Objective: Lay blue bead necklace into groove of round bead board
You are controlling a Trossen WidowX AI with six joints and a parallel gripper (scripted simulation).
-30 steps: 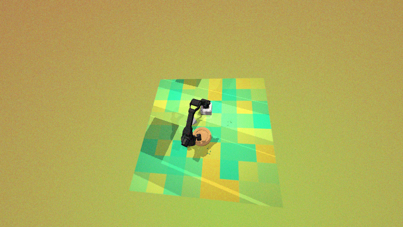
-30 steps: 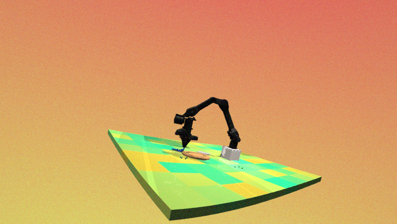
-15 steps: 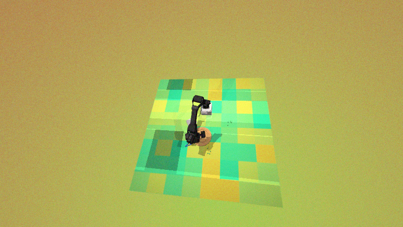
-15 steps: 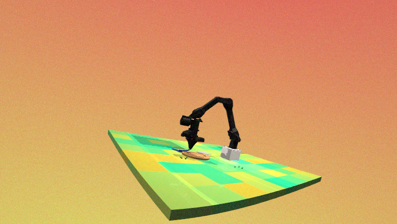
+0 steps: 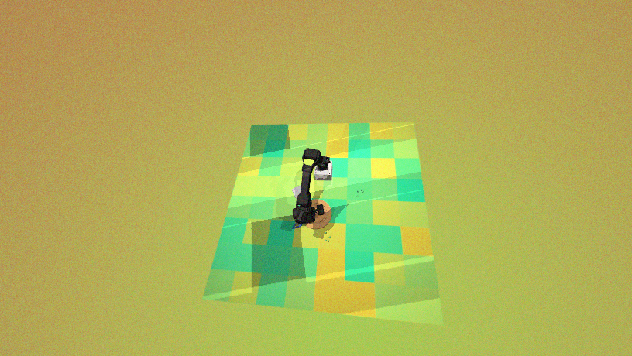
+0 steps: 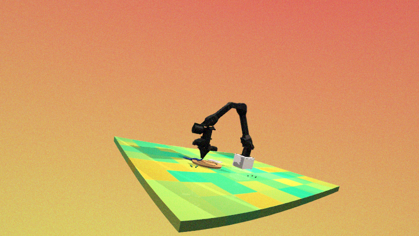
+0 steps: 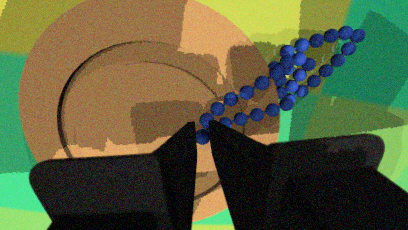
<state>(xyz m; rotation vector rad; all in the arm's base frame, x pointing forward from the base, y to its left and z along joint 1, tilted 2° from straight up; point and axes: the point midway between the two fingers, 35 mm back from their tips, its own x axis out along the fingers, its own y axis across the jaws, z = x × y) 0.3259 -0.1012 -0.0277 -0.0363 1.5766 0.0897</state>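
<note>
My gripper tip is now 4 cm to the right of the round bead board, 2 cm past it and 2 cm above it. The rest, counted from my gripper tip: flat grey piece: 20 cm behind, 7 cm to the right, 3 cm below.
</note>
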